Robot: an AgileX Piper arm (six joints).
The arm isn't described. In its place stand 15 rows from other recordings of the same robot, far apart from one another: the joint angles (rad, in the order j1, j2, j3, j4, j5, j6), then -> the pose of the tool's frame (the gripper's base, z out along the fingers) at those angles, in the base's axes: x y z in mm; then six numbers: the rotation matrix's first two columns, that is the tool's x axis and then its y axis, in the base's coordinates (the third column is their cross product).
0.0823, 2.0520, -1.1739, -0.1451, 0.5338, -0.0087 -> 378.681 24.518 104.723 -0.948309 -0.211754 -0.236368 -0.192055 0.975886 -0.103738
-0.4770, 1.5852, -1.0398, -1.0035, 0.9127, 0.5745 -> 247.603 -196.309 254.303 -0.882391 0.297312 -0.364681 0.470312 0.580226 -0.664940
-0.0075, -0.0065, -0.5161, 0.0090, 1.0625, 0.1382 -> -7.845 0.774 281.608 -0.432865 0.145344 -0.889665 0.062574 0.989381 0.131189
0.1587, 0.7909, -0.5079, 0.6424, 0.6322, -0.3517 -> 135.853 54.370 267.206 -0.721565 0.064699 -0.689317 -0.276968 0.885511 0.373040
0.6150, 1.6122, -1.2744, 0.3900, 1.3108, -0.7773 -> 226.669 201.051 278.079 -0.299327 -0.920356 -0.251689 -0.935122 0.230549 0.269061
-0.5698, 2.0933, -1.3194, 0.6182, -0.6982, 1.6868 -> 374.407 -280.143 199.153 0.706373 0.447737 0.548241 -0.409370 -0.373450 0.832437
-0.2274, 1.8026, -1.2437, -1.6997, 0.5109, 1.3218 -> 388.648 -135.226 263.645 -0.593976 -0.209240 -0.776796 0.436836 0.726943 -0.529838
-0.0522, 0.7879, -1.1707, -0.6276, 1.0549, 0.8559 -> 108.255 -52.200 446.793 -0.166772 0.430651 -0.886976 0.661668 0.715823 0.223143
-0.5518, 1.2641, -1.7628, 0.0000, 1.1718, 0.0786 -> 190.881 -117.504 510.535 -0.428264 0.355837 -0.830644 0.559575 0.826193 0.065423
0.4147, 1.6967, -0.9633, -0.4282, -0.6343, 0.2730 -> 334.435 171.695 259.909 -0.002646 -0.085078 -0.996371 -0.617535 0.783829 -0.065289
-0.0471, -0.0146, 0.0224, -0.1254, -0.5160, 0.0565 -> 40.869 3.696 249.979 0.556870 -0.078894 -0.826844 0.025216 0.996626 -0.078110
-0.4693, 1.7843, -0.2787, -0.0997, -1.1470, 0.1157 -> 221.920 -103.275 121.844 -0.212274 0.190848 -0.958393 0.389380 0.916043 0.096171
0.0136, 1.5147, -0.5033, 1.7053, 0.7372, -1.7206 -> 237.630 63.857 171.405 -0.733699 0.013124 -0.679348 -0.450246 0.739409 0.500553
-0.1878, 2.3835, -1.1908, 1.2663, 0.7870, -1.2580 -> 380.209 -9.669 8.809 -0.964761 0.103930 -0.241734 -0.079253 0.761257 0.643589
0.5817, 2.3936, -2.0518, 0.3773, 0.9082, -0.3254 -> 419.003 307.171 166.249 -0.697548 -0.557401 -0.450256 -0.692617 0.685522 0.224369
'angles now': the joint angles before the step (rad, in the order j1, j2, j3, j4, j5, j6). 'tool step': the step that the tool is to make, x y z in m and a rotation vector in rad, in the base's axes. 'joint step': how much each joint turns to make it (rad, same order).
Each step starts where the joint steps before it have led.
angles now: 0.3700, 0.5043, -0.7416, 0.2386, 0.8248, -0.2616
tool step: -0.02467, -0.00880, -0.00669, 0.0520, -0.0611, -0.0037
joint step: 0.0001, -0.1314, 0.0511, 0.0107, 0.0013, 0.0186
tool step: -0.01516, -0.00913, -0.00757, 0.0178, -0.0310, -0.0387
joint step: -0.0002, -0.0924, 0.0329, -0.0492, 0.0152, 0.0563
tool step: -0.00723, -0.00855, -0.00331, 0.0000, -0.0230, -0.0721
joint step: -0.0176, -0.0521, 0.0110, -0.0741, 0.0121, 0.0627
